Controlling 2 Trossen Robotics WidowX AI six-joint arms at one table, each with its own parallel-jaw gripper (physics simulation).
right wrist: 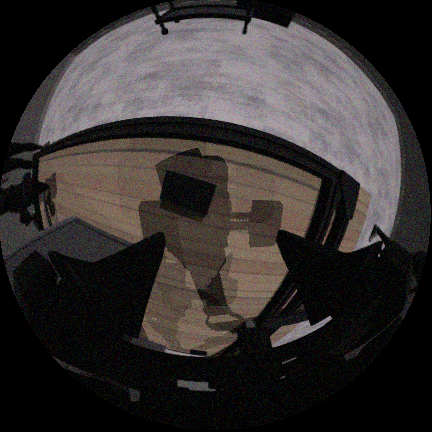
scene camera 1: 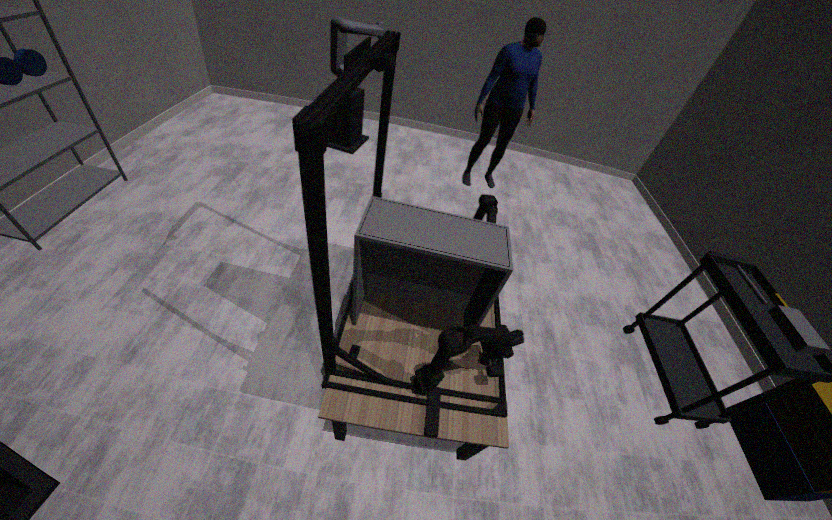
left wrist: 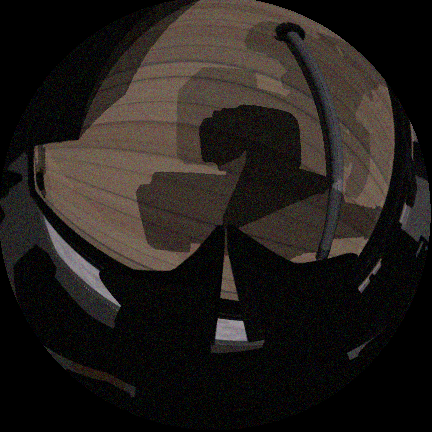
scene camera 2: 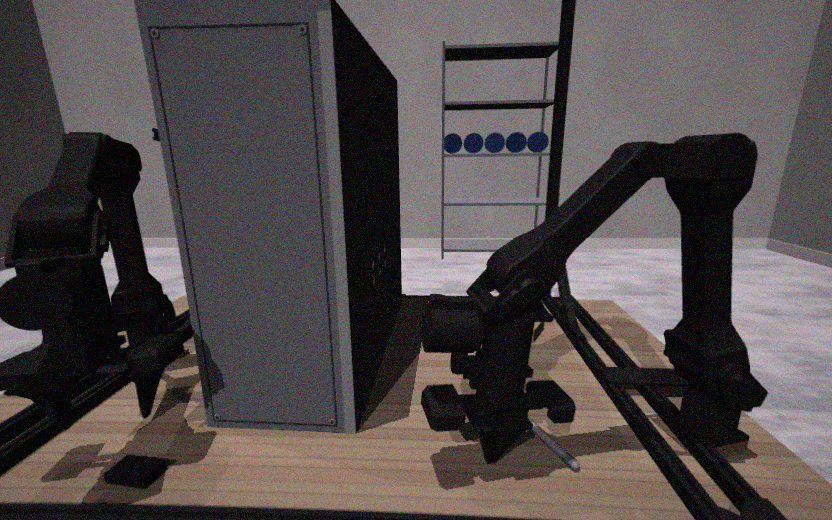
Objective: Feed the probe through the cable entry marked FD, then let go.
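Pixels of known places: left gripper, fingertip midpoint: (right wrist: 48, 186) (left wrist: 224, 230) (scene camera 2: 489, 461); right gripper, fingertip midpoint: (right wrist: 222, 237) (scene camera 1: 485, 361) (scene camera 2: 107, 422); left arm's base at its link origin: (left wrist: 391, 239) (scene camera 2: 707, 427); right arm's base at its link origin: (right wrist: 253, 331) (scene camera 1: 421, 386).
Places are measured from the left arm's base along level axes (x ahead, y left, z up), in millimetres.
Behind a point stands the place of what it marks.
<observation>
The probe (scene camera 2: 555, 447) @(x 219, y -28, z -8 mm) (left wrist: 332, 125) @(x 233, y -116, z -5 mm), a thin grey rod with a black end, lies on the table. My left gripper (scene camera 2: 490, 456) @(x 311, y -36, z -15 mm) (left wrist: 224, 230) @(x 311, y -36, z -15 mm) points down beside it; its fingertips are together with nothing between them, and the probe passes to the right of them in the left wrist view. The grey cabinet (scene camera 1: 432, 229) @(x 481, y -451, z 545 mm) (scene camera 2: 245, 214) @(x 593, y -186, z 302 mm) (right wrist: 75, 240) @(x 564, y -175, z 37 mm) stands on the table between the arms. Small holes (scene camera 2: 379, 263) @(x 394, y -354, z 177 mm) show on its dark side; the FD marking is not readable. My right gripper (scene camera 1: 492, 367) @(x 783, y -175, z 43 mm) (scene camera 2: 101, 412) @(x 783, y -175, z 43 mm) (right wrist: 222, 237) @(x 783, y -175, z 43 mm) is open and empty on the cabinet's other side.
A black block (scene camera 2: 136, 470) @(x 745, y -135, z -5 mm) (right wrist: 187, 195) @(x 751, y -147, z -5 mm) lies on the table below the right gripper. Dark rails run along the table. A tall black frame (scene camera 1: 315, 245) @(x 725, y -832, z 729 mm) rises beside the cabinet. A person (scene camera 1: 521, 67) stands behind the table, and a cart (scene camera 1: 677, 367) stands at the right.
</observation>
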